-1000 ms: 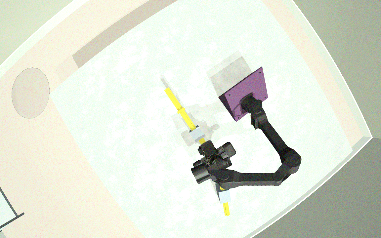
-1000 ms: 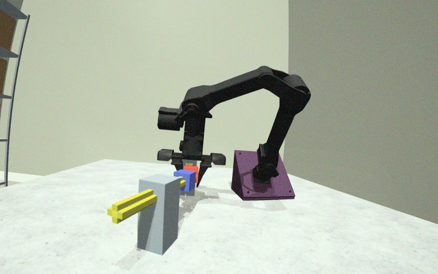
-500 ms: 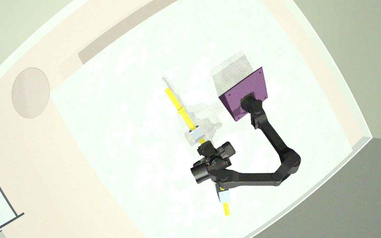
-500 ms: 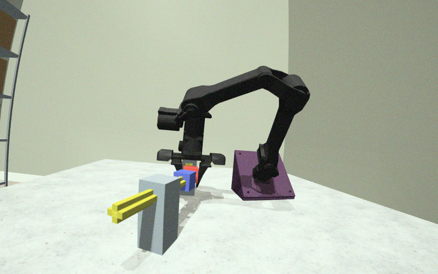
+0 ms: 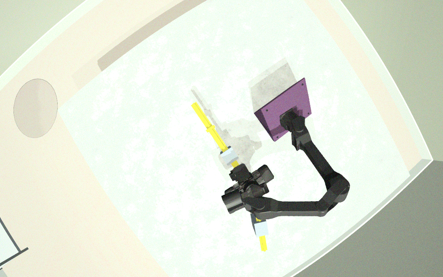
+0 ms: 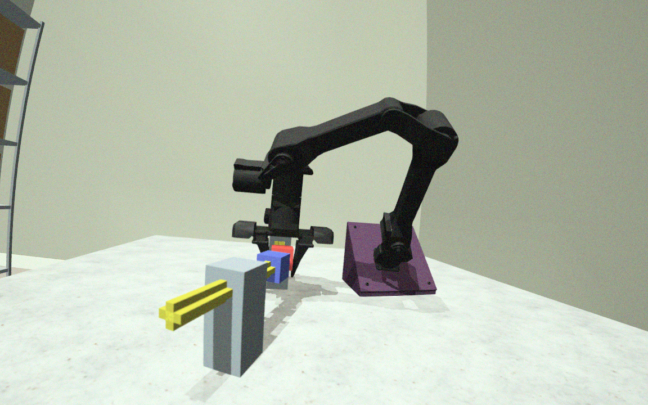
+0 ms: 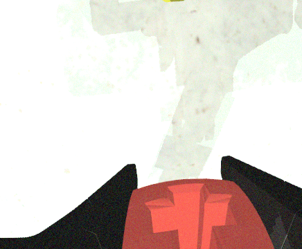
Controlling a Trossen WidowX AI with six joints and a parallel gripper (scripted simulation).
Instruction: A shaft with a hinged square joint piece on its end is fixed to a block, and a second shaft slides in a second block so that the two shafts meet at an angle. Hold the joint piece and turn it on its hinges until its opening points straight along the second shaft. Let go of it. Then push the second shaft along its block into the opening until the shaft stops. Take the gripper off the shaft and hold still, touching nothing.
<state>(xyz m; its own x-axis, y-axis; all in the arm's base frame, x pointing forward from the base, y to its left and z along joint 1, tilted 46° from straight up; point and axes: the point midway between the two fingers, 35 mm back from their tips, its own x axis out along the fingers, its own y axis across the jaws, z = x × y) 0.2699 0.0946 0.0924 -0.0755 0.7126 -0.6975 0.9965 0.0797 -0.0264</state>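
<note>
My gripper tip is 4 cm below the red joint piece and 2 cm to the right of it.
</note>
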